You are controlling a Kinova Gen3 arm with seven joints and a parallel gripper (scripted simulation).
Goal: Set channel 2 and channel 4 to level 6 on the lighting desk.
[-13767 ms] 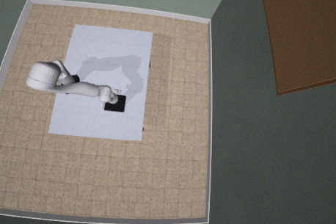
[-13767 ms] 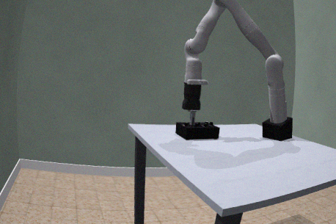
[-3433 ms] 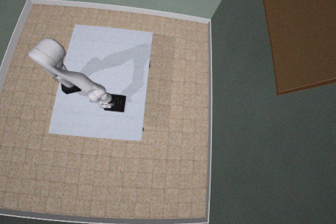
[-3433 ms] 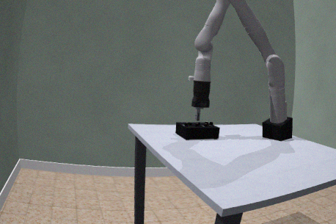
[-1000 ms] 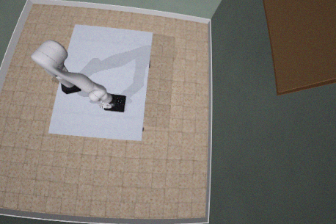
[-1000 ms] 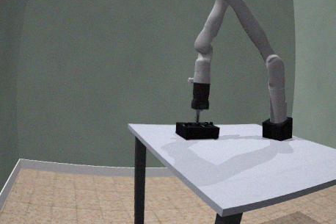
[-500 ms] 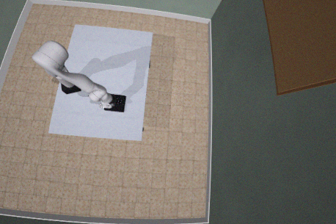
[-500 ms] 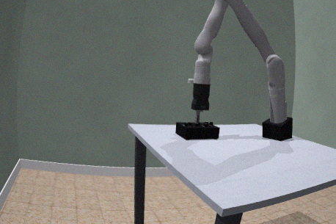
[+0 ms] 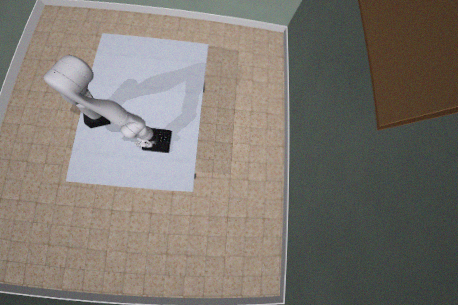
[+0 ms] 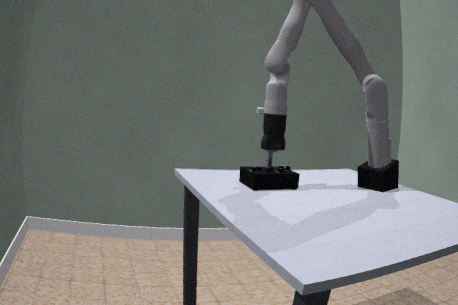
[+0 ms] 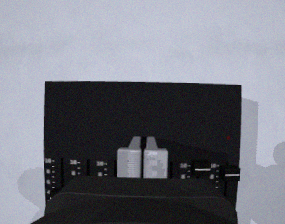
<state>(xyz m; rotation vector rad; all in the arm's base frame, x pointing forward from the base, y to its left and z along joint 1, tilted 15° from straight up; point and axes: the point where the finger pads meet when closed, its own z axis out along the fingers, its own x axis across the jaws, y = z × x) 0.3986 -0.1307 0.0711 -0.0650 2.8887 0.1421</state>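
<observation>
The channel 2 cap lies 4 cm ahead of my hand, 3 cm to the left of it and 1 cm below it. Also, from my hand: channel 4 cap 2 cm to the left, 1 cm below; channel 3 cap 6 cm to the left, 2 cm ahead, 1 cm below; channel 5 cap 6 cm to the left, 3 cm behind, 1 cm below.
</observation>
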